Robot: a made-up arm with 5 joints.
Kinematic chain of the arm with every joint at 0, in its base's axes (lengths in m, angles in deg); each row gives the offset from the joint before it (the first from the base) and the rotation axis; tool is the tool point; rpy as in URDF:
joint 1: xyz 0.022 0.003 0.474 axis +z
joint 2: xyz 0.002 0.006 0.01 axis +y
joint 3: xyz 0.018 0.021 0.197 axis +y
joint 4: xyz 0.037 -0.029 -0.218 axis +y
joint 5: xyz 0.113 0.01 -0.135 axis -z
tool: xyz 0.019 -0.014 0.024 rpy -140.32 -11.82 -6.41
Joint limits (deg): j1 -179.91..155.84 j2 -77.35..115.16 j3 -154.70..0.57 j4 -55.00..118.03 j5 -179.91..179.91
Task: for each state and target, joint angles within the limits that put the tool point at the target. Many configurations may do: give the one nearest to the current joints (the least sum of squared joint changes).
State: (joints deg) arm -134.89 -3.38 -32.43 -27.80 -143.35
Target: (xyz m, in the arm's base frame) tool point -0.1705 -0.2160 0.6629
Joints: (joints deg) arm -137.34 -13.12 -37.64 -32.36 -143.09
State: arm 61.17 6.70 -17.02 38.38 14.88
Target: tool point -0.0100 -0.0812 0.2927
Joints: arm 63.80 54.51 -3.70 41.87 7.84
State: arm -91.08 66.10 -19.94 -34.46 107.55
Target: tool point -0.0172 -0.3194 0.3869
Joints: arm -95.81 41.28 -40.59 -44.50 106.22
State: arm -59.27 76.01 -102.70 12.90 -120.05
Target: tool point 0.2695 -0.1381 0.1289
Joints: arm -36.05 81.16 -77.75 20.46 -122.98
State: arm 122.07 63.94 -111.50 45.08 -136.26
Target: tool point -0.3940 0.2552 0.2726
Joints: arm 145.07 75.58 -118.23 41.00 -133.42
